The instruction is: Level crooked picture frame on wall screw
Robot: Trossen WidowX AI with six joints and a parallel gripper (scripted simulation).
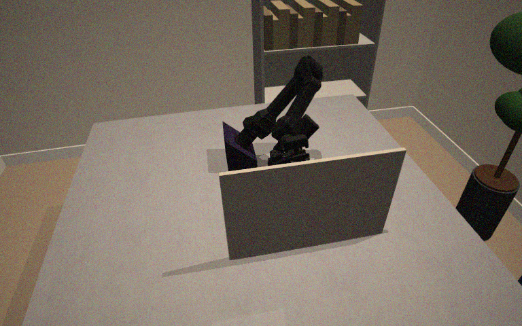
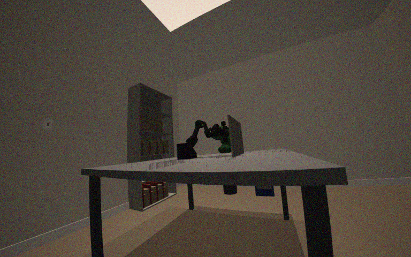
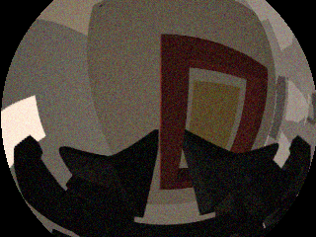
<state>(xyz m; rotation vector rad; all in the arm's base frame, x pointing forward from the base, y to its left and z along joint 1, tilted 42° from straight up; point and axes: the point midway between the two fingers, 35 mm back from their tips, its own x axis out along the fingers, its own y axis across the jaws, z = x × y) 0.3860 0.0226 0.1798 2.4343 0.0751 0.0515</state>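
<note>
Now: the dark red picture frame 5 cm below my gripper tip. The rest, counted from my gripper tip: wall panel: 6 cm below, 1 cm to the left, 1 cm ahead.
</note>
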